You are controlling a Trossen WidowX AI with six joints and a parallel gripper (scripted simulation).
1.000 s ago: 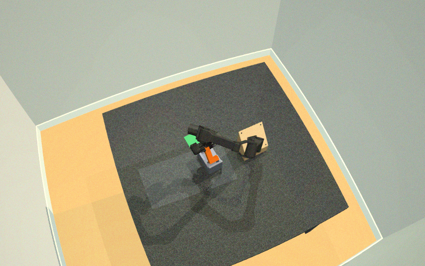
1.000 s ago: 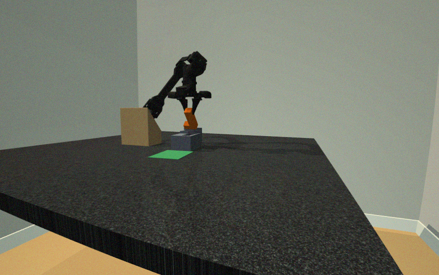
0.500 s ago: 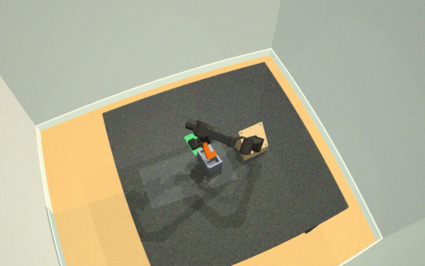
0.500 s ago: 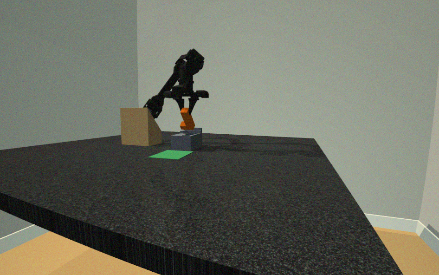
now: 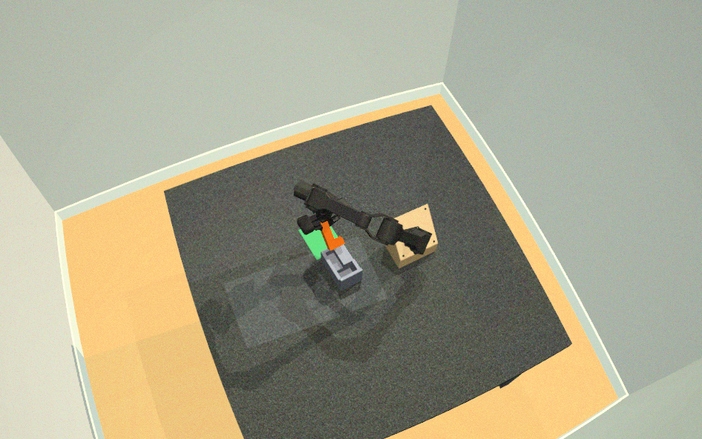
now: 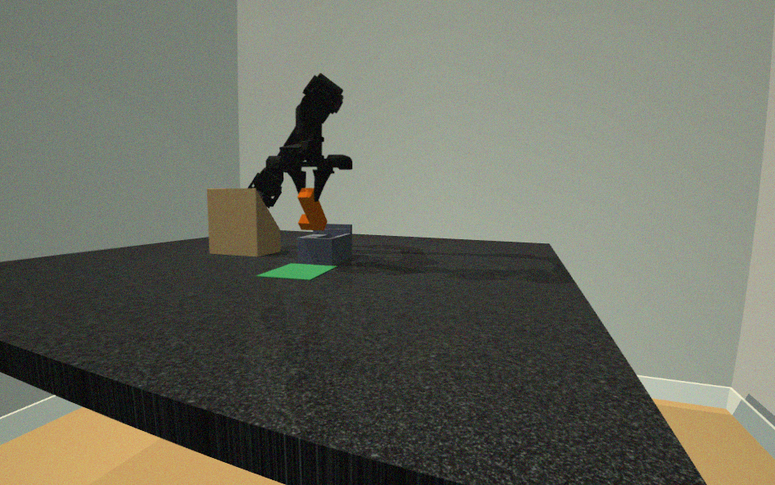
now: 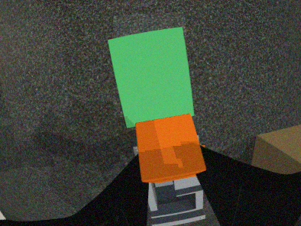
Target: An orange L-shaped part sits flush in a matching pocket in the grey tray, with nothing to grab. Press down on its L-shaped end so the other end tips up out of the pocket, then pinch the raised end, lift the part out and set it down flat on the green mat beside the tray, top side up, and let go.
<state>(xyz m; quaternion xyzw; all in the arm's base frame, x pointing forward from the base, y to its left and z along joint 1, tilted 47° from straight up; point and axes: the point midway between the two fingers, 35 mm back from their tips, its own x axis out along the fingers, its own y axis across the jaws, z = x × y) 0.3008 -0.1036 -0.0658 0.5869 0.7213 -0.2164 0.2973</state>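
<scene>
Now: the green mat 170 mm below my gripper tip and 40 mm to the right of it. Round my gripper tip: orange L-shaped part (30 mm to the left, 30 mm below, 20 mm behind).
</scene>
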